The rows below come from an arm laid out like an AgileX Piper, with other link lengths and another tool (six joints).
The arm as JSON. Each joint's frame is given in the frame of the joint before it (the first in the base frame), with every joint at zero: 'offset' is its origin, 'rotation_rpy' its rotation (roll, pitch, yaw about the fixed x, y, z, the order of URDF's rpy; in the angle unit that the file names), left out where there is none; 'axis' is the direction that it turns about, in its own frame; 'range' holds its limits. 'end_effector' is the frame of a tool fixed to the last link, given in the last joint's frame.
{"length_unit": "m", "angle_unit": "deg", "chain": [
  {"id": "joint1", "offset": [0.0, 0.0, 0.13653], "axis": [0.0, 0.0, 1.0], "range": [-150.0, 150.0]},
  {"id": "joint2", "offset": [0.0, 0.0, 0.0], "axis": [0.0, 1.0, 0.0], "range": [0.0, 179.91]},
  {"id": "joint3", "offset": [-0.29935, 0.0, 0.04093], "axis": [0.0, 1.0, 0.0], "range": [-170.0, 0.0]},
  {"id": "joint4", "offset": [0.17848, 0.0, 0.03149], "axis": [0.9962, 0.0, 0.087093], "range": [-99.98, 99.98]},
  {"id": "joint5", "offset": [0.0, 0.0, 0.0], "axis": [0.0, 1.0, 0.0], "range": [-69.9, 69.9]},
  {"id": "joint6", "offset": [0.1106, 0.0, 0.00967], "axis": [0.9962, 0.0, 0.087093], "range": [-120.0, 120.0]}
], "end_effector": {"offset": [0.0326, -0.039, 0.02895], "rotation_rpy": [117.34, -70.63, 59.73]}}
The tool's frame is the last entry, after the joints.
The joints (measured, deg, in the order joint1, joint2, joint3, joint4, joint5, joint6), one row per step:
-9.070 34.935 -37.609 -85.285 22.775 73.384
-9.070 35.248 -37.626 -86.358 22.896 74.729
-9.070 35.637 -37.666 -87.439 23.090 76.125
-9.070 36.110 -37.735 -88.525 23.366 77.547
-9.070 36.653 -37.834 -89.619 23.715 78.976
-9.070 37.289 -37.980 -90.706 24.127 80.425
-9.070 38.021 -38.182 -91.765 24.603 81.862
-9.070 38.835 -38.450 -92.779 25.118 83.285
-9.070 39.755 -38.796 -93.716 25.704 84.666
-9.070 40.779 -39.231 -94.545 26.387 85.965
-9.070 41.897 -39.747 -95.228 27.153 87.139
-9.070 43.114 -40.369 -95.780 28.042 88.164
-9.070 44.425 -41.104 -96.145 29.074 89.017
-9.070 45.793 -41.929 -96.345 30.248 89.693
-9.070 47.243 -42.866 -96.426 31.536 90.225
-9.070 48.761 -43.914 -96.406 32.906 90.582
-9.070 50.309 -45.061 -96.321 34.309 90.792
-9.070 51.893 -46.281 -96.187 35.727 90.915
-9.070 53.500 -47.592 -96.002 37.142 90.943
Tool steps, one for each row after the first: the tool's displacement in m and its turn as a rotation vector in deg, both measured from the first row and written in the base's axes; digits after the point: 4 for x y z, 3 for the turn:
0.0009 -0.0006 0.0005 0.150 -0.242 -0.136
0.0020 -0.0013 0.0009 0.348 -0.461 -0.332
0.0033 -0.0023 0.0014 0.575 -0.647 -0.599
0.0048 -0.0034 0.0019 0.807 -0.807 -0.931
0.0066 -0.0047 0.0025 1.065 -0.949 -1.316
0.0087 -0.0062 0.0033 1.340 -1.068 -1.754
0.0110 -0.0077 0.0042 1.640 -1.190 -2.221
0.0138 -0.0095 0.0052 1.975 -1.296 -2.750
0.0167 -0.0115 0.0064 2.340 -1.387 -3.369
0.0200 -0.0137 0.0077 2.734 -1.443 -4.070
0.0235 -0.0161 0.0092 3.119 -1.474 -4.897
0.0271 -0.0189 0.0108 3.529 -1.486 -5.872
0.0306 -0.0219 0.0125 3.937 -1.483 -6.999
0.0343 -0.0250 0.0145 4.324 -1.467 -8.249
0.0382 -0.0283 0.0167 4.649 -1.419 -9.593
0.0422 -0.0315 0.0191 4.901 -1.365 -10.982
0.0463 -0.0348 0.0216 5.119 -1.300 -12.392
0.0505 -0.0379 0.0242 5.301 -1.244 -13.806

